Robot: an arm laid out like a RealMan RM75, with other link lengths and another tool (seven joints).
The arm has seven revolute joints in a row. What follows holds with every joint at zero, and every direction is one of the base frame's.
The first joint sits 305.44 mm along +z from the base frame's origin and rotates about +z.
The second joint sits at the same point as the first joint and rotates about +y.
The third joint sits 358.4 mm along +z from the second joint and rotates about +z.
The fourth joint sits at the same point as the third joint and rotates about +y.
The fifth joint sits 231 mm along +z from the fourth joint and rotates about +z.
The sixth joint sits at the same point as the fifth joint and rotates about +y.
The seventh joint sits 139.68 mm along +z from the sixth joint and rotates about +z.
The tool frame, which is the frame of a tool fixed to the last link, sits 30 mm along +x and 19 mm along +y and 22 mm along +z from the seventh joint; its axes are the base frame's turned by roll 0, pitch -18 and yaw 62.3 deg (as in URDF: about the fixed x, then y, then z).
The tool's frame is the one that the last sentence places.
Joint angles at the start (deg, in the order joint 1, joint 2, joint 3, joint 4, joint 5, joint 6, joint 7): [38.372 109.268 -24.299 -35.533 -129.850 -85.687 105.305]
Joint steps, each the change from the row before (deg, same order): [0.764 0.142 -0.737 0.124 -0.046 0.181 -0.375]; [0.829 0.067 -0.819 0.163 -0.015 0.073 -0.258]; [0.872 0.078 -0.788 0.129 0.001 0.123 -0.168]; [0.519 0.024 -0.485 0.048 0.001 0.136 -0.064]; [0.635 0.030 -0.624 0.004 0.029 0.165 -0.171]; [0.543 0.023 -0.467 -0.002 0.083 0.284 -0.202]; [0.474 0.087 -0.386 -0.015 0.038 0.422 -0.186]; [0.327 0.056 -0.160 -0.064 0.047 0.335 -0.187]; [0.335 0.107 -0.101 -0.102 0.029 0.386 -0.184]
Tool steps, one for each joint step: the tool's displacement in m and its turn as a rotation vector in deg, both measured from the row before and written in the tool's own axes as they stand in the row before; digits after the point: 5 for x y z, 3 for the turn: [0.00204 0.00521 0.00553 -0.156 0.742 -1.194]; [0.00178 0.00599 0.00539 -0.149 0.872 -1.182]; [0.00145 0.00653 0.00561 -0.174 0.795 -1.132]; [0.00036 0.00396 0.00325 -0.070 0.382 -0.692]; [0.00024 0.00500 0.00393 -0.134 0.442 -0.987]; [-0.00041 0.00438 0.00349 -0.187 0.176 -0.851]; [-0.00028 0.00361 0.00358 -0.130 0.021 -0.738]; [-0.00075 0.00269 0.00237 -0.177 -0.137 -0.537]; [-0.00066 0.00277 0.00265 -0.203 -0.202 -0.513]
